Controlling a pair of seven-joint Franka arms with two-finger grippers.
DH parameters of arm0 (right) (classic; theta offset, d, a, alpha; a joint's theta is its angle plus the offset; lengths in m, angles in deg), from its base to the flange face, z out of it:
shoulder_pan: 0 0.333 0 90
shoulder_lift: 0 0 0 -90
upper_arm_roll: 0 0.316 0.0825 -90
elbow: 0 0 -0.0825 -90
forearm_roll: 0 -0.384 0 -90
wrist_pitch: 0 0 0.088 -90
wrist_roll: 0 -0.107 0 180
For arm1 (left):
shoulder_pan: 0 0.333 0 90
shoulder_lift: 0 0 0 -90
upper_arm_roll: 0 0.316 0.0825 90
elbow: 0 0 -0.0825 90
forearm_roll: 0 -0.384 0 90
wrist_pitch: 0 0 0.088 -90
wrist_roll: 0 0.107 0 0
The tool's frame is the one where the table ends.
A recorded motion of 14 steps. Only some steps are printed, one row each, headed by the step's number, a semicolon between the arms.
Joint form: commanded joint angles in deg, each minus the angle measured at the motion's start. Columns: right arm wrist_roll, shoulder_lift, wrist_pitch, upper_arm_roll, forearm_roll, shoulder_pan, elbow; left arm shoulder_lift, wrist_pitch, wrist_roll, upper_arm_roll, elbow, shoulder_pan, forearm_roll.
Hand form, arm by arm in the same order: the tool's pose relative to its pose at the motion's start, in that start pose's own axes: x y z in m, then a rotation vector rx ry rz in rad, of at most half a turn. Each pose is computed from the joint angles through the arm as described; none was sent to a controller.
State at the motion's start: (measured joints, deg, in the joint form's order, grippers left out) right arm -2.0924 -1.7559 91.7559 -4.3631 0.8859 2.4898 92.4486; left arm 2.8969 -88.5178 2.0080 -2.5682 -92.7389 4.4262 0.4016
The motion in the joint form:
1: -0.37 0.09 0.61 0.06 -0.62 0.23 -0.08; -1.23 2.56 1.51 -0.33 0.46 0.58 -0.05
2: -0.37 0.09 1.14 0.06 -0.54 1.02 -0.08; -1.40 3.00 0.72 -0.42 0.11 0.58 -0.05
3: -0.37 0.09 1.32 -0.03 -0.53 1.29 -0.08; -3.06 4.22 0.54 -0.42 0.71 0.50 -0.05
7: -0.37 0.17 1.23 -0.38 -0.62 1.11 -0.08; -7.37 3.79 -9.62 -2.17 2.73 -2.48 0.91
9: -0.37 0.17 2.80 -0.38 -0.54 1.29 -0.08; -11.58 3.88 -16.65 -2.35 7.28 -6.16 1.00
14: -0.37 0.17 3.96 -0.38 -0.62 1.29 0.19; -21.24 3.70 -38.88 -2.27 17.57 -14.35 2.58
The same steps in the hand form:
1: 0.0006 -0.0039 -0.0025 0.0113 0.0132 0.0018; 0.0016 -0.0028 0.0114 -0.0030 -0.0580 0.0219
2: 0.0012 -0.0116 -0.0035 0.0099 0.0227 -0.0120; 0.0015 -0.0020 0.0164 -0.0033 -0.0748 0.0097
3: 0.0014 -0.0134 -0.0038 0.0097 0.0259 -0.0151; 0.0076 -0.0019 0.0287 -0.0062 -0.1144 0.0079
7: 0.0011 -0.0083 -0.0044 0.0115 0.0256 -0.0058; 0.0299 0.0440 0.0532 -0.0095 -0.1488 -0.0864
9: 0.0039 -0.0101 -0.0069 0.0113 0.0530 -0.0089; 0.0495 0.0827 0.0588 -0.0026 -0.1462 -0.1417
14: 0.0058 -0.0103 -0.0066 0.0134 0.0685 -0.0087; 0.0831 0.1752 0.0787 -0.0048 -0.1471 -0.3893

